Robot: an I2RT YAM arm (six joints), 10 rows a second.
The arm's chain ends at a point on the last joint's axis. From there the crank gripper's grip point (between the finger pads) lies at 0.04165 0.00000 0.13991 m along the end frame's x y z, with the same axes.
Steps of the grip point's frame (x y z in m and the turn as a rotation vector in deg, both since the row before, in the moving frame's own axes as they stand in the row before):
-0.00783, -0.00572, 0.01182, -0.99, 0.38, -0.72
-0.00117, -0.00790, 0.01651, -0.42, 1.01, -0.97
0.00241, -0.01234, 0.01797, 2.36, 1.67, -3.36
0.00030, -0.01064, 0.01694, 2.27, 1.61, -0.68
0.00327, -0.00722, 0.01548, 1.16, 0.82, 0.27
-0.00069, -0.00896, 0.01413, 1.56, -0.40, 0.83
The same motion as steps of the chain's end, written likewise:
-0.00877, -0.00761, 0.01212, -0.99, 0.38, -0.72
-0.00363, -0.00820, 0.01727, -0.42, 1.01, -0.97
-0.00141, -0.00405, 0.01941, 2.36, 1.67, -3.36
-0.00358, -0.00460, 0.01828, 2.27, 1.61, -0.68
0.00127, -0.00459, 0.01612, 1.16, 0.82, 0.27
0.00026, -0.00574, 0.01389, 1.56, -0.40, 0.83

